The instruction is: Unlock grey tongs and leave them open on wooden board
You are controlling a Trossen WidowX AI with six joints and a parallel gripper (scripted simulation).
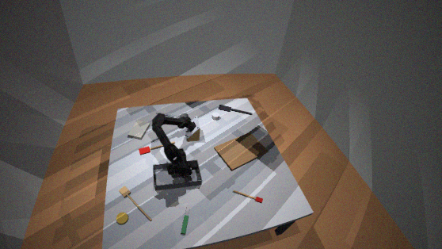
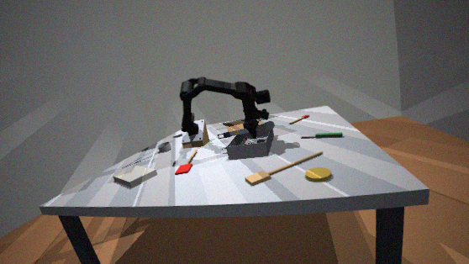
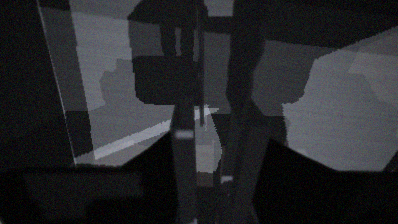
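Now: the roasting tin 10 mm behind my gripper tip and 40 mm to the right of it. From my gripper tip the other things lie so: red spatula: 300 mm behind, 150 mm to the right, 30 mm below; then yellow disc: 200 mm ahead, 420 mm to the right, 20 mm below; then green tool: 290 mm ahead, 60 mm to the right, 20 mm below.
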